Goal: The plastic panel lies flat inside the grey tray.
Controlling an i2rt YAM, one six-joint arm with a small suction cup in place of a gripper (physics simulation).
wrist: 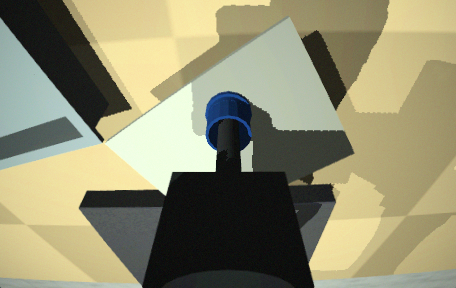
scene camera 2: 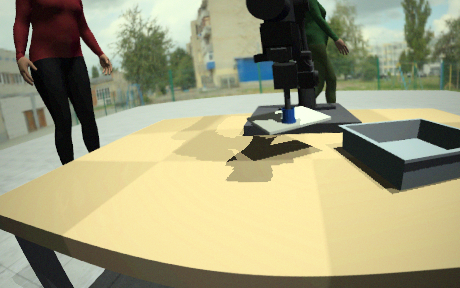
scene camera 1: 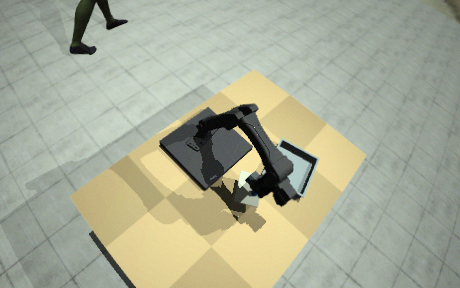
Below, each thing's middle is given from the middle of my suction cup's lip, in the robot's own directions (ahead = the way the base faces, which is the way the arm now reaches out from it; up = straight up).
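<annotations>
The grey tray [scene camera 2: 409, 153] is 24 cm to the left of my suction cup, 8 cm ahead of it and 5 cm below it. As for the plastic panel [scene camera 2: 271, 123], it is 3 cm behind my suction cup and 1 cm below it.
</annotations>
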